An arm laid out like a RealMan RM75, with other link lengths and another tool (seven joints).
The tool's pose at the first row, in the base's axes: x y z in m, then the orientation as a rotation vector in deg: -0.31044 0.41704 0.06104 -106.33 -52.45 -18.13
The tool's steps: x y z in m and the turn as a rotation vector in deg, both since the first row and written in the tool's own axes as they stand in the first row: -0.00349 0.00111 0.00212 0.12 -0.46 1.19; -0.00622 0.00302 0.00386 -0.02 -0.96 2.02; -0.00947 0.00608 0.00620 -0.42 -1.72 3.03; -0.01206 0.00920 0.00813 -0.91 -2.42 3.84; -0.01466 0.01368 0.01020 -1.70 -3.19 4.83; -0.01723 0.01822 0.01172 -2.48 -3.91 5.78; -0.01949 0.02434 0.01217 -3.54 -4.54 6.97; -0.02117 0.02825 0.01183 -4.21 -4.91 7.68; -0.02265 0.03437 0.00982 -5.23 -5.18 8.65; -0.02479 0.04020 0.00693 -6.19 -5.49 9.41; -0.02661 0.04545 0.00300 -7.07 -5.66 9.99; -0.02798 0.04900 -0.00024 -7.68 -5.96 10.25
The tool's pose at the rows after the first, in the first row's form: -0.31240 0.41707 0.05729 -106.84 -51.63 -16.92; -0.31320 0.41695 0.05362 -107.45 -51.17 -16.03; -0.31364 0.41686 0.04860 -108.44 -50.70 -14.92; -0.31353 0.41671 0.04411 -109.42 -50.39 -14.03; -0.31247 0.41638 0.03864 -110.75 -49.93 -13.10; -0.31125 0.41558 0.03341 -112.04 -49.47 -12.23; -0.30851 0.41365 0.02780 -113.65 -48.70 -11.43; -0.30680 0.41177 0.02436 -114.63 -48.22 -10.97; -0.30309 0.40806 0.02034 -116.01 -47.41 -10.61; -0.29988 0.40335 0.01655 -117.26 -46.82 -10.32; -0.29668 0.39801 0.01380 -118.32 -46.32 -10.22; -0.29450 0.39383 0.01214 -119.07 -46.23 -10.08
